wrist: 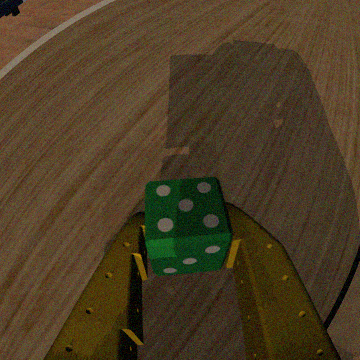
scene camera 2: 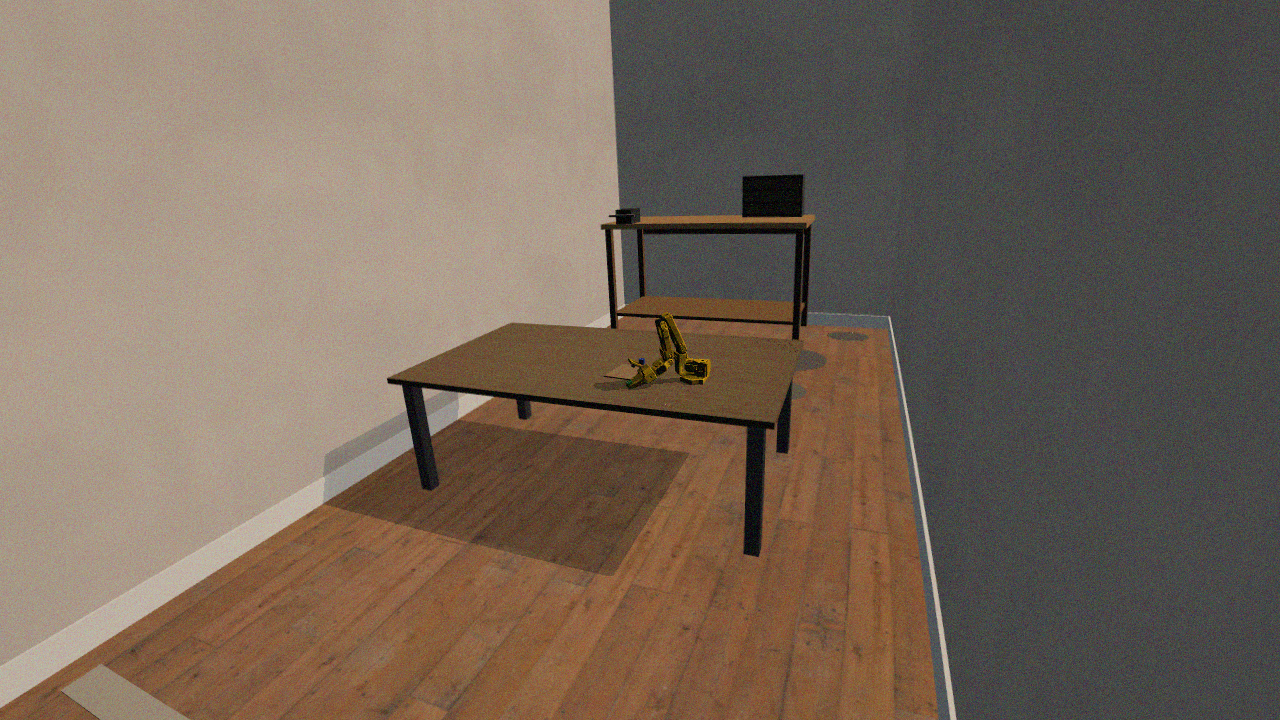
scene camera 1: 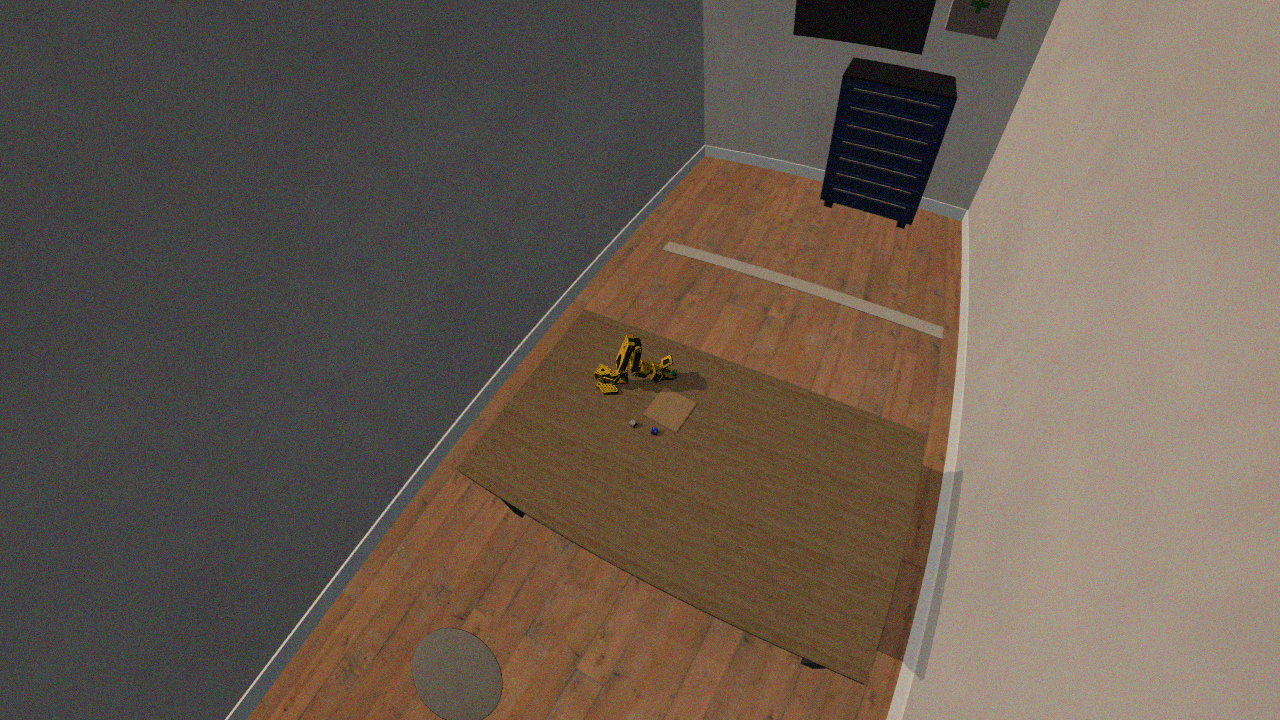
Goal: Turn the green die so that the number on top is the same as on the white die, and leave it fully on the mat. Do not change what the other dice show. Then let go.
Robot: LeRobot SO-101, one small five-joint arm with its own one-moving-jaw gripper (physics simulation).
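Places are measured from the arm's base along level axes (x ahead, y left, z up), in centimetres.
Pixels of known places: hand, its tool point: point(wrist: 151, 224) point(scene camera 2: 629, 387) point(scene camera 1: 674, 372); arm's base, origin of its link: point(scene camera 2: 689, 378) point(scene camera 1: 616, 385).
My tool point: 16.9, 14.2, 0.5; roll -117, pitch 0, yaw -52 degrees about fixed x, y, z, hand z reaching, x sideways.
For each thing: its top centre in the pictures, then the offset to it from my tool point, as dx, dy, dz. Level surfaces: height alone.
- green die, centre of its top: point(wrist: 187, 215) point(scene camera 2: 629, 380) point(scene camera 1: 673, 371) +0.4, -1.0, +2.0
- mat, centre of its top: point(scene camera 1: 669, 408) point(scene camera 2: 630, 371) +5.8, -14.9, -0.1
- white die, centre of its top: point(scene camera 1: 633, 422) -2.7, -26.2, +1.5
- blue die, centre of its top: point(scene camera 1: 654, 429) point(scene camera 2: 641, 358) +5.4, -25.6, +1.5
- brown table, height of its surface: dz -0.5
The green die point(wrist: 187, 222) point(scene camera 1: 673, 373) point(scene camera 2: 630, 383) is pressed between the two jaws of my gripper point(wrist: 187, 250) in the wrist view. Its face with five pips points away past the tips, and a face with three pips points towards the camera. In scene camera 1 the gripper reaches out low, beyond the mat point(scene camera 1: 670, 411), and the die is off the mat. The mat point(scene camera 2: 619, 371) also shows in scene camera 2. The white die point(scene camera 1: 632, 423) lies on the table beside the mat; its pips are too small to read.
A blue die point(scene camera 1: 654, 431) point(scene camera 2: 641, 360) lies near the mat's edge, to the right of the white die in scene camera 1. The arm's base point(scene camera 1: 610, 376) point(scene camera 2: 695, 370) stands on the brown table point(scene camera 1: 760, 501) point(scene camera 2: 537, 358). The arm's shadow falls beyond the die in the wrist view.
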